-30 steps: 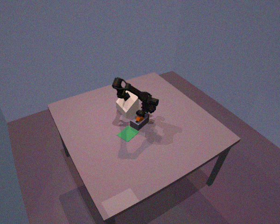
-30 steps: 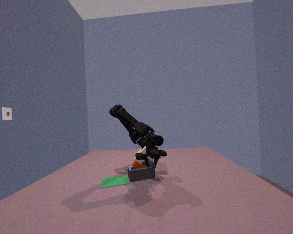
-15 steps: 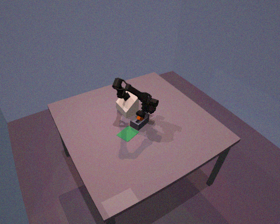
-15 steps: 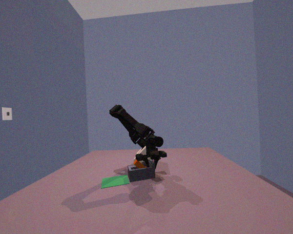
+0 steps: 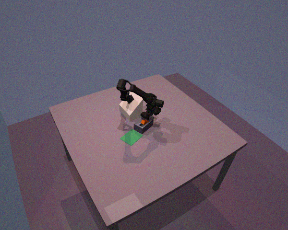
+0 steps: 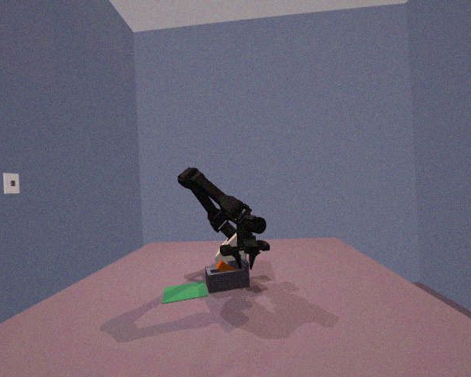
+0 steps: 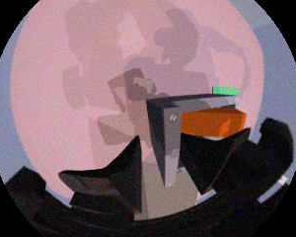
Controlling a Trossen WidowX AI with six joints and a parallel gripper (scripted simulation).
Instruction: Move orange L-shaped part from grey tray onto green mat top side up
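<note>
Right now the orange L-shaped part is 20 mm ahead of my gripper tip and 50 mm to the right of it. The rest, counted from my gripper tip: green mat 100 mm ahead, 210 mm to the right, 60 mm below.
</note>
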